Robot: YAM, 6 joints.
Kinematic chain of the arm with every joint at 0, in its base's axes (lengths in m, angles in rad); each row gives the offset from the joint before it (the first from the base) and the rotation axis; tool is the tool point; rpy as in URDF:
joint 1: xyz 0 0 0.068 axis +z
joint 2: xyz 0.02 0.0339 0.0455 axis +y
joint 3: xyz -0.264 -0.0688 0 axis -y
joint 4: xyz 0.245 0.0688 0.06 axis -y
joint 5: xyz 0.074 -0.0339 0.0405 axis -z
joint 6: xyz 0.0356 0 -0.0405 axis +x
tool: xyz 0 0 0 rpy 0 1.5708 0
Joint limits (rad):
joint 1: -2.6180..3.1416
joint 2: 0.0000..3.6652
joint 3: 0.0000..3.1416
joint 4: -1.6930..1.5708
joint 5: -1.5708..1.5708
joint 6: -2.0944..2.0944
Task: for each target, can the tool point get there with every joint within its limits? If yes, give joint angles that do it. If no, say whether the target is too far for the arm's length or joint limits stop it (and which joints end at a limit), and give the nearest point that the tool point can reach.
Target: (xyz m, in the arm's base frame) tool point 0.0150 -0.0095 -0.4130
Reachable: no: joint limits stop it (at a limit: joint 2) | nearest point 0.0556 -0.0352 -0.3308 | short by 0.095 m
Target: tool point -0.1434 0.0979 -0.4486
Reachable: no: joint limits stop it (at a limit: joint 2) | nearest point -0.1540 0.1051 -0.3750 | short by 0.075 m
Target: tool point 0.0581 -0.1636 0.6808
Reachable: yes | joints 1.8987 1.0421 2.7484 -0.4332 0.0657 -1.4794
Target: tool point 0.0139 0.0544 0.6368
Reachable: yes | joints -2.0427 0.9873 2.4110 -0.9205 0.3537 -0.0869
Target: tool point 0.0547 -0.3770 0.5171
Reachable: yes | joints -1.3395 1.9112 2.4127 -0.6821 1.2022 0.2247
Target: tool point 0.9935 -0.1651 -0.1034
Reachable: no: too far | nearest point 0.6227 -0.1035 -0.0208 | short by 0.385 m
